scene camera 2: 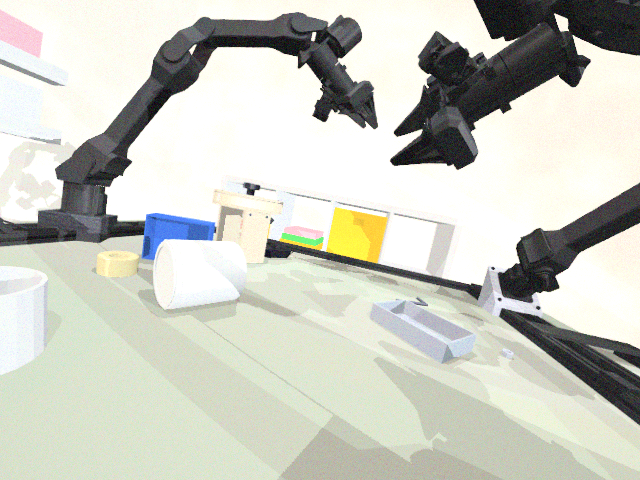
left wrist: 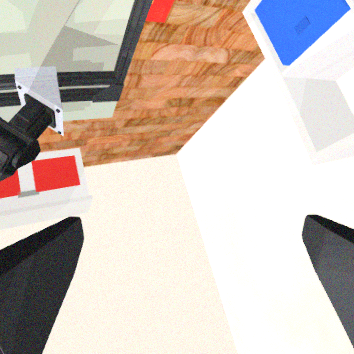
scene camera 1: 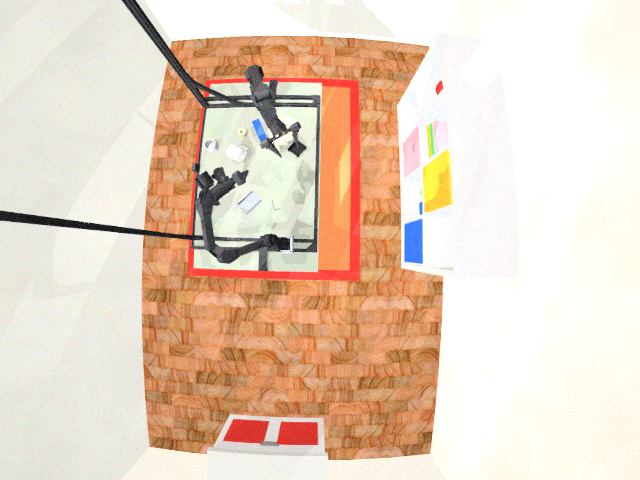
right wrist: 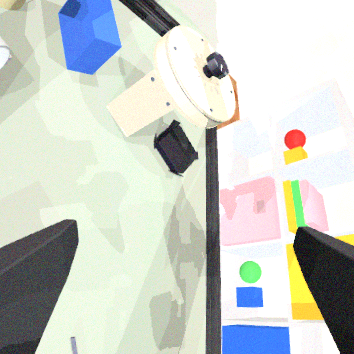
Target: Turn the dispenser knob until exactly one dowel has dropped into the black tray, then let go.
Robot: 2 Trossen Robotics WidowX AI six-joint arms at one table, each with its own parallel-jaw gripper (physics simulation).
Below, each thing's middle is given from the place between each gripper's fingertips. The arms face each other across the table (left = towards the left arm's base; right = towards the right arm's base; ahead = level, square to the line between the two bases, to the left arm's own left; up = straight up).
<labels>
The grey tray (scene camera 2: 442,340) lies 60 mm behind my right hand, 80 mm to the right of it and 250 mm below it. From my right hand the other things lie so: white cylinder (scene camera 2: 186,273): 70 mm behind, 230 mm to the left, 230 mm below; then blue bin (scene camera 2: 158,227): 80 mm ahead, 340 mm to the left, 220 mm below; then tape roll (scene camera 2: 113,263): 30 mm behind, 370 mm to the left, 250 mm below.
My left hand is 35 cm above the grey tray, 30 cm past it and 8 cm to the left of it. From my left hand the other things lie so: white cylinder (33 cm below, 31 cm behind, 23 cm to the left); blue bin (34 cm to the left, 32 cm below, 16 cm behind); tape roll (37 cm to the left, 35 cm below, 27 cm behind).
</labels>
